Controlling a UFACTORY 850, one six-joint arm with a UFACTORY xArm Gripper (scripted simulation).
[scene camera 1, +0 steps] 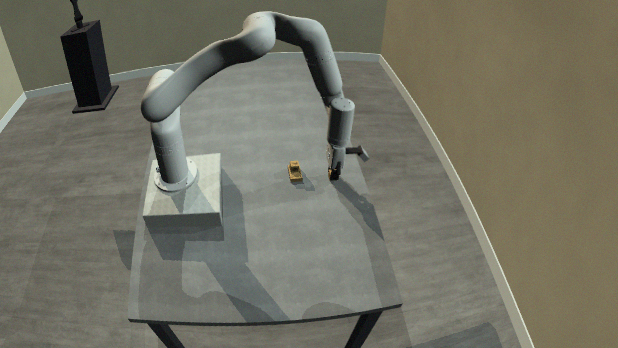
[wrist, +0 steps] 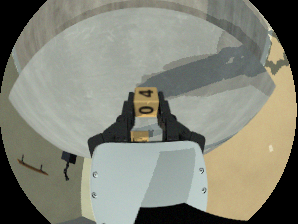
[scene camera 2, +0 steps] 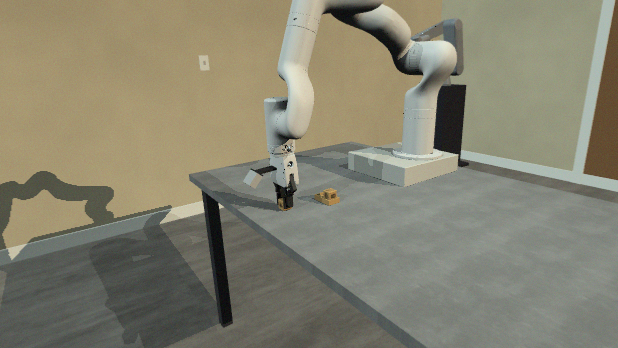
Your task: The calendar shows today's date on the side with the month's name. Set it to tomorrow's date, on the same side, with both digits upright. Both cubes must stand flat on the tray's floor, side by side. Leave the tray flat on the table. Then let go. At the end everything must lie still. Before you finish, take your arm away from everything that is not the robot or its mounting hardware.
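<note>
On the wrist view you'd see my gripper [wrist: 145, 99], and there's a wooden digit cube [wrist: 146, 101] showing there too.
</note>
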